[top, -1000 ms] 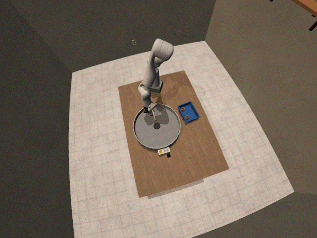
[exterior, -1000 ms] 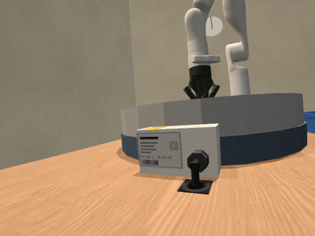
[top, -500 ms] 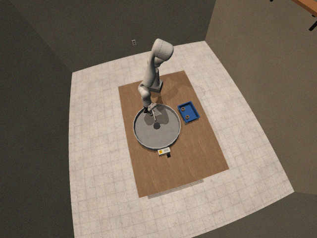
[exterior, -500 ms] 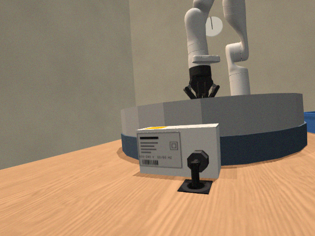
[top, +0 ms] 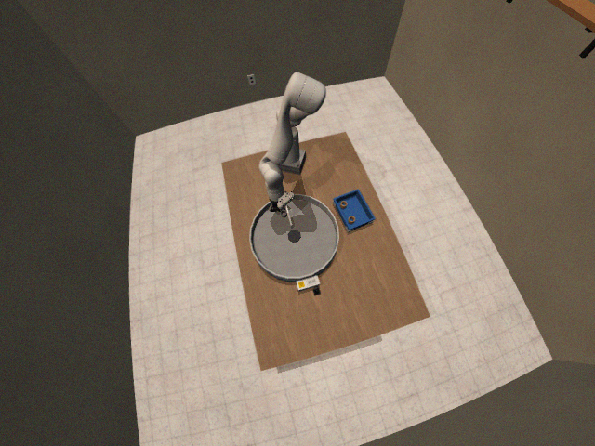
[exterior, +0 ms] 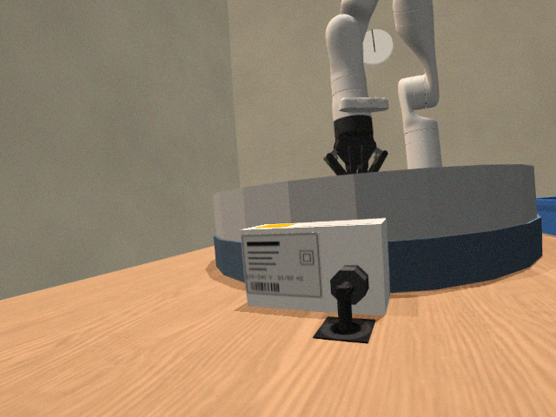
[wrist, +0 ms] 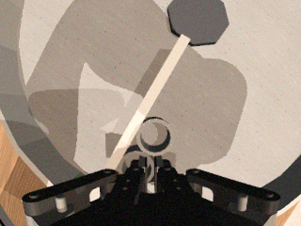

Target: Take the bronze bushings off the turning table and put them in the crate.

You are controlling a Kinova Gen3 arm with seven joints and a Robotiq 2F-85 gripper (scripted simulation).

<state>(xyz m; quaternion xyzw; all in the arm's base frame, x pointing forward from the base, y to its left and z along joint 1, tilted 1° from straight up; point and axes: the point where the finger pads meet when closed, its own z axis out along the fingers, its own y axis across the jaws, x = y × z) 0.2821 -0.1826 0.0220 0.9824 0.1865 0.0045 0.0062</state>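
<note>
Right now my hand is 170 mm short of the turning table, 10 mm to the right of it and 40 mm above it. The rest, counted from my hand: blue crate (140 mm ahead, 340 mm to the left, 60 mm below).
</note>
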